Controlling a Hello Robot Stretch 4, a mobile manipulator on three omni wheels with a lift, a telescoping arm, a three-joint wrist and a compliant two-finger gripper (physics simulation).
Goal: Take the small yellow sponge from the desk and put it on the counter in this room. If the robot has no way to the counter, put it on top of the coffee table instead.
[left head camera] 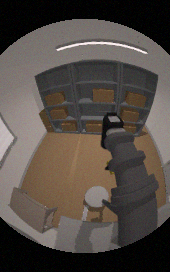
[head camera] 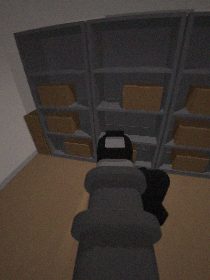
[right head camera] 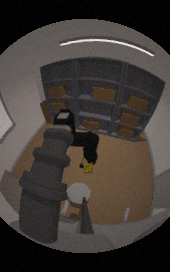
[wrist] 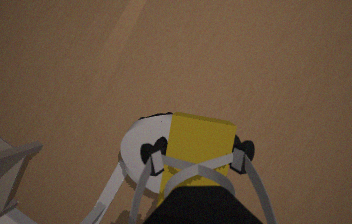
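Where they show: gripper, between the fingertips: (right head camera: 87, 164) (wrist: 196, 147); robot's base, origin of its link: (left head camera: 95, 195) (right head camera: 78, 192).
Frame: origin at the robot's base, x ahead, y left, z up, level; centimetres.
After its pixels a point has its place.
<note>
The small yellow sponge (wrist: 201, 135) {x 29.7, y -8.4, z 103.3 cm} (right head camera: 88, 168) {x 23.4, y -9.7, z 103.3 cm} is between the two dark fingertips of my gripper (wrist: 196, 147) {x 27.5, y -8.7, z 98.8 cm}, which is shut on it, and it hangs above the brown floor. A bit of yellow also shows beside the arm in the left head view. In the wrist view a round white disc lies below and to the left of the sponge, partly hidden by it. In the head view the arm hides the gripper and the sponge. A pale grey surface (left head camera: 68, 231) {x -27.5, y 26.0, z 92.2 cm} shows at the bottom of the left head view; I cannot tell whether it is the desk or the counter.
A tall grey shelf unit (head camera: 91, 90) {x 174.3, y 27.5, z 118.2 cm} (left head camera: 73, 97) {x 171.4, y 29.5, z 108.0 cm} with several brown boxes stands against the wall ahead, across the brown floor (head camera: 35, 215) {x 76.3, y 95.4, z -2.8 cm}. A low brownish piece of furniture (left head camera: 30, 209) {x -38.3, y 106.3, z 42.3 cm} stands at the lower left. A round white disc (left head camera: 96, 196) {x 0.0, y 0.0, z 18.7 cm} (right head camera: 78, 192) {x 0.8, y -0.5, z 18.7 cm} is low near the arm.
</note>
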